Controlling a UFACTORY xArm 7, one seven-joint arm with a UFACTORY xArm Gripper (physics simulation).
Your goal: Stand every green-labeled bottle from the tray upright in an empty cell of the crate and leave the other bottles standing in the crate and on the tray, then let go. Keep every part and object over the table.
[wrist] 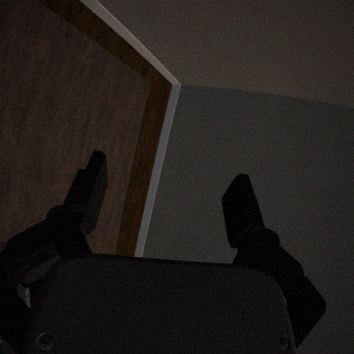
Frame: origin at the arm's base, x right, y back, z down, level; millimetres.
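Where they show: gripper, fingertip midpoint: (170, 176).
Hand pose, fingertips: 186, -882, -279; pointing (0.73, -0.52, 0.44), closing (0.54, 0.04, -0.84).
Observation:
After its pixels a point has its place, as x, y, z.
My gripper (170, 176) @(186, -882, -279) is open and empty, its two dark fingers wide apart. The left finger shows over the brown table top (55, 110) @(329, -906, 78) and the right finger shows against the grey area past the table's edge. No bottle, tray or crate can be made out in this dark view. The gripper's housing hides the lower part of the view.
The table's dark wood border (144, 145) and pale outer edge (160, 145) run to a corner at the upper middle. Grey surfaces lie beyond it. A small red and white patch (31, 296) @(219, -502, 43) shows at the lower left, mostly hidden by the gripper.

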